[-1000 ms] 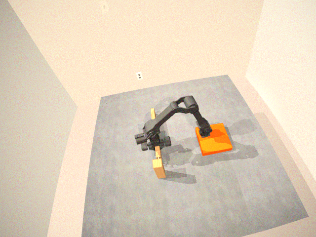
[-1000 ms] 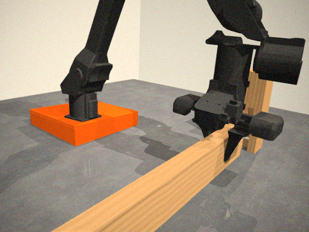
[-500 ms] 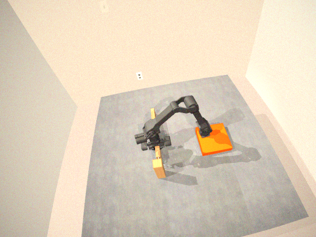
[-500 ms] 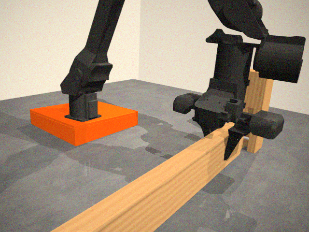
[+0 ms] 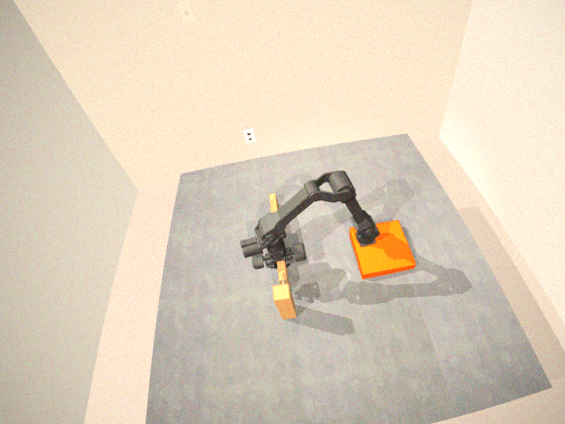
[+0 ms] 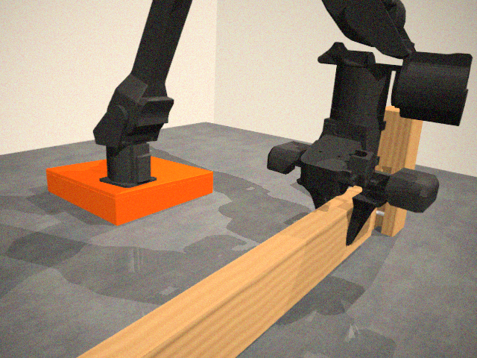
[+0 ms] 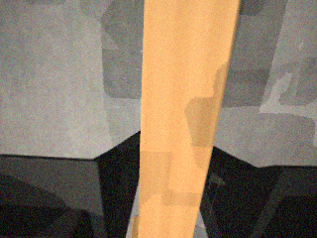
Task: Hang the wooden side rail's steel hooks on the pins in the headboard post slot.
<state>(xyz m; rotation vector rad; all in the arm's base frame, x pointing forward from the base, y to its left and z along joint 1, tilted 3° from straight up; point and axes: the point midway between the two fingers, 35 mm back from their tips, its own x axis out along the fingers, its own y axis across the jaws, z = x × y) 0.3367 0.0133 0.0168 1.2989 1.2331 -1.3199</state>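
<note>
Now: the headboard post 16 cm to the left of my gripper tip, 5 cm above it and 2 cm ahead of it.
</note>
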